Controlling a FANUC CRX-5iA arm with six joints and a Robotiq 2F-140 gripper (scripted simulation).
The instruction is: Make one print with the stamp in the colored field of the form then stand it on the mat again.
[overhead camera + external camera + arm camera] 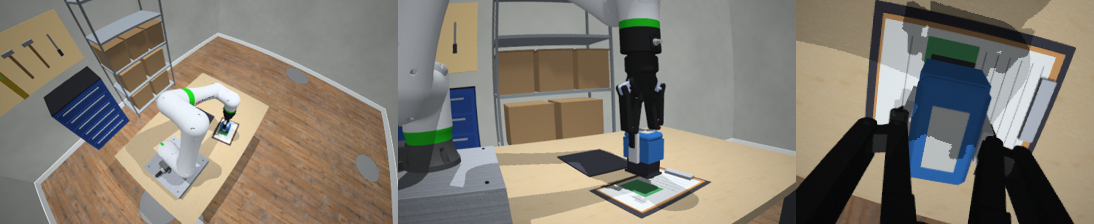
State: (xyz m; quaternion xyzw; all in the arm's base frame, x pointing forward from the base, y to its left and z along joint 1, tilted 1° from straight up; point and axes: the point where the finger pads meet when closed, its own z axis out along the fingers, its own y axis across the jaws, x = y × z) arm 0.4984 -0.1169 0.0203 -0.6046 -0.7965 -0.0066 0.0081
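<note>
My gripper is now 40 mm short of the form and 100 mm above it. Round my hand: blue stamp (20 mm below); then dark mat (30 mm behind, 270 mm to the left, 110 mm below).
</note>
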